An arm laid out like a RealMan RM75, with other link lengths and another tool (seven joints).
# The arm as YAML. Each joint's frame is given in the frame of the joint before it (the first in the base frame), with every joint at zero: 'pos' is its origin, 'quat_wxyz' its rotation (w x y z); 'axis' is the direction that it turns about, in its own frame. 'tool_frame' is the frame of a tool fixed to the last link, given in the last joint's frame.
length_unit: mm
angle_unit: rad
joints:
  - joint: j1
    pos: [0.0, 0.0, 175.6]
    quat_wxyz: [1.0, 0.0, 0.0, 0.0]
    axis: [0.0, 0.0, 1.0]
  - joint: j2
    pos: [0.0, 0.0, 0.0]
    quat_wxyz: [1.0, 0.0, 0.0, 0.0]
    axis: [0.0, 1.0, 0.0]
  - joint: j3
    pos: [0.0, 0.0, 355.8]
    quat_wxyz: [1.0, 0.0, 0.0, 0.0]
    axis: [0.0, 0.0, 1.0]
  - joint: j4
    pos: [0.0, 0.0, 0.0]
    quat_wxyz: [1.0, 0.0, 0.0, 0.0]
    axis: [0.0, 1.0, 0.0]
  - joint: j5
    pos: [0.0, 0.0, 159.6]
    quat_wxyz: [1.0, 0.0, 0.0, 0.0]
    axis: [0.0, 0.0, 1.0]
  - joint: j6
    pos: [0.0, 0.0, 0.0]
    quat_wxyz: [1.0, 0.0, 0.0, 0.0]
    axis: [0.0, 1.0, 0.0]
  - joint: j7
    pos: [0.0, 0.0, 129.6]
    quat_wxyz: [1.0, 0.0, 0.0, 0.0]
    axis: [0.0, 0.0, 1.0]
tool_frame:
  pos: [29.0, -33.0, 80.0]
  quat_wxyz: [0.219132, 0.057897, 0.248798, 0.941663]
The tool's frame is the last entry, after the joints.
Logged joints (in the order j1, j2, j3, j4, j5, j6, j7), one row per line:
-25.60 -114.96 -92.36 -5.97 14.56 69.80 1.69
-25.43 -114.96 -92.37 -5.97 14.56 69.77 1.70
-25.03 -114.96 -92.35 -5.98 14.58 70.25 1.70
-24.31 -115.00 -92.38 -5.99 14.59 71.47 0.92
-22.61 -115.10 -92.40 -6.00 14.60 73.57 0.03
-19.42 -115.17 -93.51 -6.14 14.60 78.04 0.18
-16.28 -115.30 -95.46 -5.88 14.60 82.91 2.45
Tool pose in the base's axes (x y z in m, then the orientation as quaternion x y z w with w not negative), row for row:
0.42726 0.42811 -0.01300 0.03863 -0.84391 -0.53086 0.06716
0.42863 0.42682 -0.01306 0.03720 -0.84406 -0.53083 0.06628
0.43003 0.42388 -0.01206 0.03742 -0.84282 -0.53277 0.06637
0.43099 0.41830 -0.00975 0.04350 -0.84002 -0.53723 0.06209
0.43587 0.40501 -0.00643 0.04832 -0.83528 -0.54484 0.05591
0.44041 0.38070 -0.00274 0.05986 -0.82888 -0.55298 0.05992
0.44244 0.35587 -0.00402 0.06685 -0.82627 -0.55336 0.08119
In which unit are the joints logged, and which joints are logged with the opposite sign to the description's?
The joints are logged in degrees. Opposite sign: j1, j2, j6.
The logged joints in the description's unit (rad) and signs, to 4 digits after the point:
0.4468 2.0064 -1.6120 -0.1042 0.2541 -1.2182 0.0295
0.4438 2.0064 -1.6122 -0.1042 0.2541 -1.2177 0.0297
0.4369 2.0064 -1.6118 -0.1044 0.2545 -1.2261 0.0297
0.4243 2.0071 -1.6123 -0.1045 0.2546 -1.2474 0.0161
0.3946 2.0089 -1.6127 -0.1047 0.2548 -1.2840 0.0005
0.3389 2.0101 -1.6321 -0.1072 0.2548 -1.3621 0.0031
0.2841 2.0124 -1.6661 -0.1026 0.2548 -1.4471 0.0428

